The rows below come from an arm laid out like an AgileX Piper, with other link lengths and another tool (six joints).
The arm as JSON. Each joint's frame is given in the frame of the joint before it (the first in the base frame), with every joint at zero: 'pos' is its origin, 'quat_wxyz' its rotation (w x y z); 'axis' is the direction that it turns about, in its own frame. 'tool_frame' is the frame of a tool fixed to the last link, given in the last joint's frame.
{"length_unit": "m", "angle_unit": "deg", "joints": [
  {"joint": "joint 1", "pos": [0.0, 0.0, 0.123], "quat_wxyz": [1.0, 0.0, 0.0, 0.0], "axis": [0.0, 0.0, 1.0]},
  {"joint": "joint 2", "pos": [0.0, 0.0, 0.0], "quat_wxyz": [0.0, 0.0, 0.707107, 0.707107], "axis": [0.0, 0.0, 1.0]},
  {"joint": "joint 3", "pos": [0.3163, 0.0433, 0.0], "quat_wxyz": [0.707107, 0.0, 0.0, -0.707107], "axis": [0.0, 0.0, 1.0]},
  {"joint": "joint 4", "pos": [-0.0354, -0.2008, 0.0], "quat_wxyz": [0.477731, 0.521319, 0.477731, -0.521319], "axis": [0.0, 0.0, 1.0]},
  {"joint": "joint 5", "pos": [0.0, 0.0, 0.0], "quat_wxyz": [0.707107, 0.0, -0.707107, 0.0], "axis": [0.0, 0.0, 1.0]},
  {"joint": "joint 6", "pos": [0.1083, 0.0, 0.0], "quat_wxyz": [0.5, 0.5, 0.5, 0.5], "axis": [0.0, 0.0, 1.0]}
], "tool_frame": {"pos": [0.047, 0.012, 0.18], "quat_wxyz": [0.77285, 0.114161, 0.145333, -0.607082]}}
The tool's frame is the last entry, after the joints.
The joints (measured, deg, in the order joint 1, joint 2, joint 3, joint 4, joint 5, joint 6), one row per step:
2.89 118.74 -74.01 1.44 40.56 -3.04
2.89 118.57 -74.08 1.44 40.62 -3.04
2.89 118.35 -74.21 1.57 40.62 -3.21
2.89 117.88 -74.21 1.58 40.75 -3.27
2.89 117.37 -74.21 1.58 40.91 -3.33
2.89 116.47 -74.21 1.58 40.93 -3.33
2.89 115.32 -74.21 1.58 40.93 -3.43
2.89 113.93 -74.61 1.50 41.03 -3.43
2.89 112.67 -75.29 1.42 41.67 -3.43
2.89 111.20 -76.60 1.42 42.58 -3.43
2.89 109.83 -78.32 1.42 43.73 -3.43
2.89 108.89 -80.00 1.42 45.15 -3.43
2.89 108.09 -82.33 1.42 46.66 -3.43
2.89 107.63 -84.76 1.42 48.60 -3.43
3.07 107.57 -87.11 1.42 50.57 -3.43
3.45 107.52 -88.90 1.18 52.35 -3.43
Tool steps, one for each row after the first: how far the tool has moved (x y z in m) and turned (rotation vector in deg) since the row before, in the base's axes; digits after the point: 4 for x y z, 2 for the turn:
0.0006 0.0000 0.0013 0.01 -0.18 0.00
0.0015 0.0004 0.0018 0.09 -0.35 0.08
0.0005 0.0000 0.0030 0.02 -0.34 0.06
0.0005 0.0000 0.0032 0.01 -0.35 0.06
0.0021 0.0001 0.0057 0.04 -0.88 0.00
0.0027 0.0001 0.0073 0.04 -1.15 0.10
0.0052 0.0000 0.0103 0.02 -1.69 0.05
0.0038 -0.0001 0.0104 0.01 -1.30 0.06
0.0067 0.0004 0.0142 0.11 -1.87 0.02
0.0073 0.0005 0.0154 0.11 -1.94 0.03
0.0045 0.0003 0.0123 0.08 -1.20 0.03
0.0074 0.0005 0.0144 0.10 -1.62 0.03
0.0049 0.0004 0.0122 0.06 -0.95 0.05
0.0035 0.0016 0.0091 0.04 -0.44 0.23
0.0009 0.0018 0.0066 -0.22 -0.07 0.48

